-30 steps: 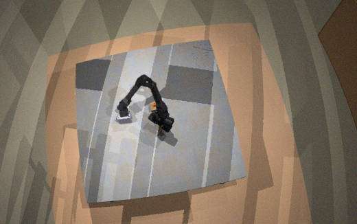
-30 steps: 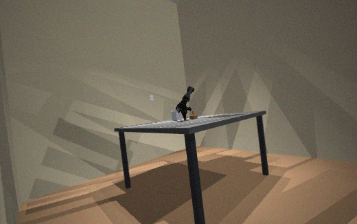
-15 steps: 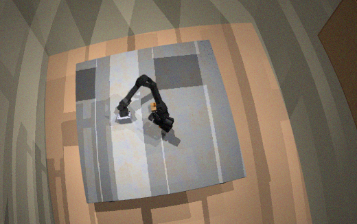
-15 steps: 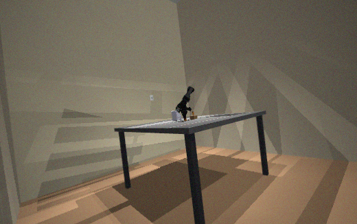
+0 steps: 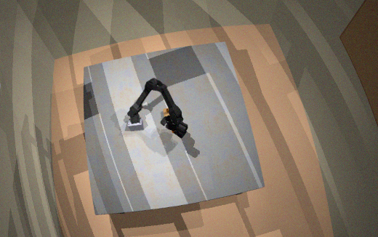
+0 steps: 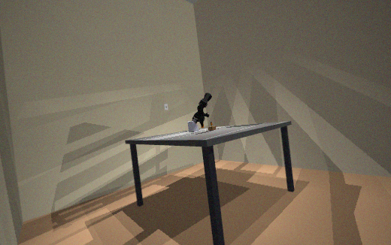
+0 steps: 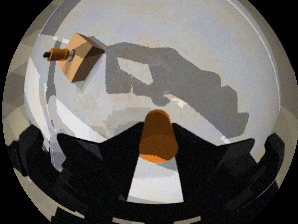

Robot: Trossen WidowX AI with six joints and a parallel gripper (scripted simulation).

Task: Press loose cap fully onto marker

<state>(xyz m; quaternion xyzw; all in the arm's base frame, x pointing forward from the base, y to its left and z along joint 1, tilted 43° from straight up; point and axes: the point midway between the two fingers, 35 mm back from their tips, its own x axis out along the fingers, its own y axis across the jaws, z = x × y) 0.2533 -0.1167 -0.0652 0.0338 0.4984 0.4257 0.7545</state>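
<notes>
My gripper tip is 160 mm to the right of the holder block, 40 mm above it and 10 mm past it. From my gripper tip the other things lie so: orange cap (10 mm above).
</notes>
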